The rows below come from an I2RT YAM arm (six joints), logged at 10 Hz.
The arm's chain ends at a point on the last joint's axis. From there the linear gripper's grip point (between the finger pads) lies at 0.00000 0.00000 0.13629 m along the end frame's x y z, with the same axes.
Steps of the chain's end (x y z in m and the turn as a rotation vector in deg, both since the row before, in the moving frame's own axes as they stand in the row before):
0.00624, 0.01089, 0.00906, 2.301, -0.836, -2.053
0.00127, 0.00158, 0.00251, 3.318, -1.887, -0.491
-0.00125, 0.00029, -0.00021, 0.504, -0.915, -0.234
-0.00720, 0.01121, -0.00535, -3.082, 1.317, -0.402
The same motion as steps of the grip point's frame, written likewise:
0.00415, 0.00546, 0.00894, 2.301, -0.836, -2.053
-0.00325, -0.00629, 0.00221, 3.318, -1.887, -0.491
-0.00343, -0.00090, -0.00023, 0.504, -0.915, -0.234
-0.00404, 0.01853, -0.00558, -3.082, 1.317, -0.402

